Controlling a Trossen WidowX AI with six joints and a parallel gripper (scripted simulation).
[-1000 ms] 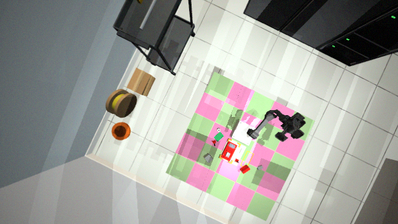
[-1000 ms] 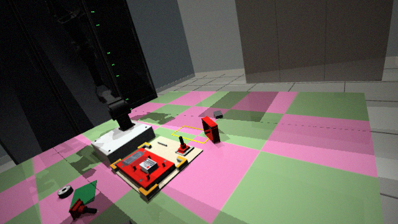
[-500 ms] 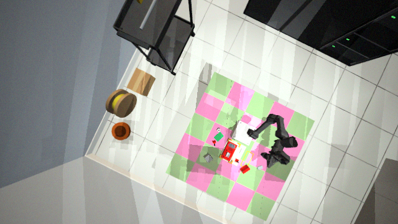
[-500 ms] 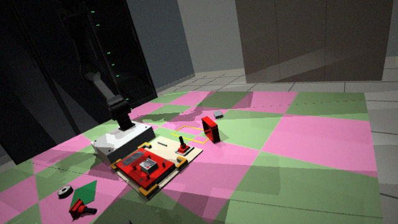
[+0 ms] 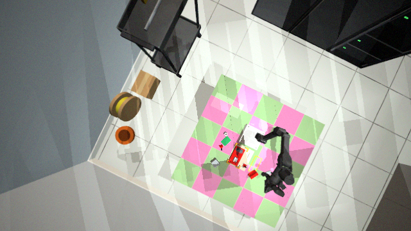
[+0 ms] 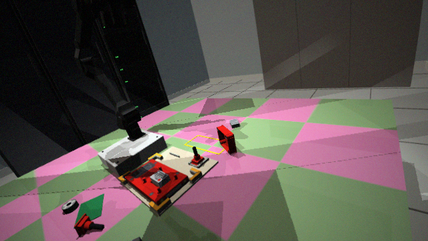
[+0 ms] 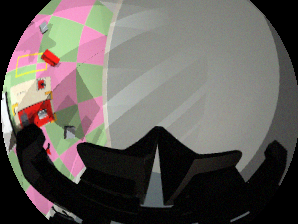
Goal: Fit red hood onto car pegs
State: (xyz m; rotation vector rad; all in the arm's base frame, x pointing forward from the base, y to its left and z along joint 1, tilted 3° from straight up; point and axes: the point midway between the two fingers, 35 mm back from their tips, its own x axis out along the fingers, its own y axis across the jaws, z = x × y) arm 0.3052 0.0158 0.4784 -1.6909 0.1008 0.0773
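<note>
Right now my gripper tip is 49 cm above the red hood, 16 cm to the right of it and 5 cm short of it. Also, from my gripper tip: grey engine block 50 cm below, 8 cm to the right; green patch 53 cm below, 26 cm to the right, 13 cm behind; jig 52 cm below, 5 cm to the right, 4 cm behind.
</note>
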